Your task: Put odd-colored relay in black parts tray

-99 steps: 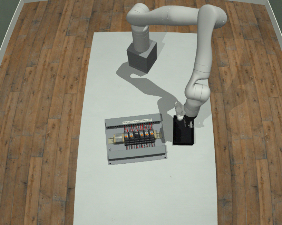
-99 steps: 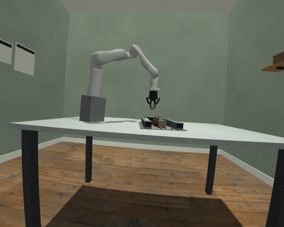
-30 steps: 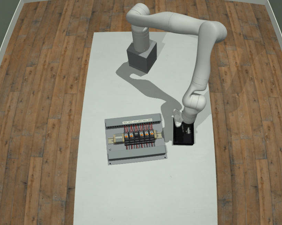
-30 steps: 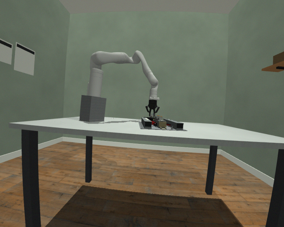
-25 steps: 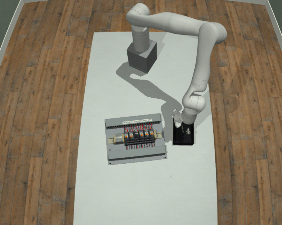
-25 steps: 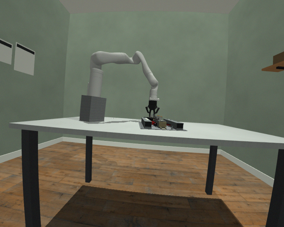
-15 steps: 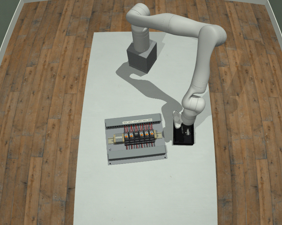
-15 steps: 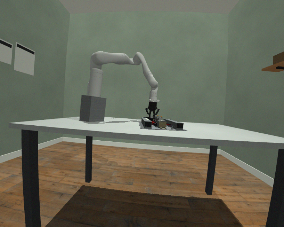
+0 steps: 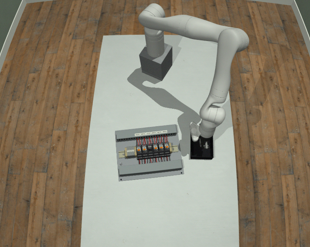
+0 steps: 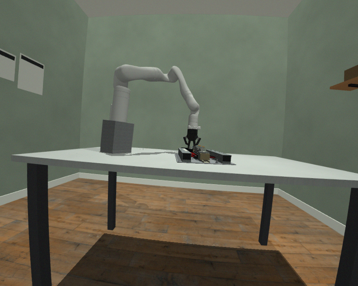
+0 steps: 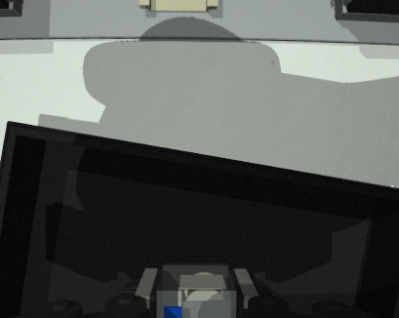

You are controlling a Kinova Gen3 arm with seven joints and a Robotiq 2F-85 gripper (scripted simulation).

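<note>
Right now my hand is 10 mm above the blue-button relay. The rest, counted from my hand: black parts tray 20 mm below; grey relay panel 260 mm to the right, 50 mm ahead, 10 mm below.
</note>
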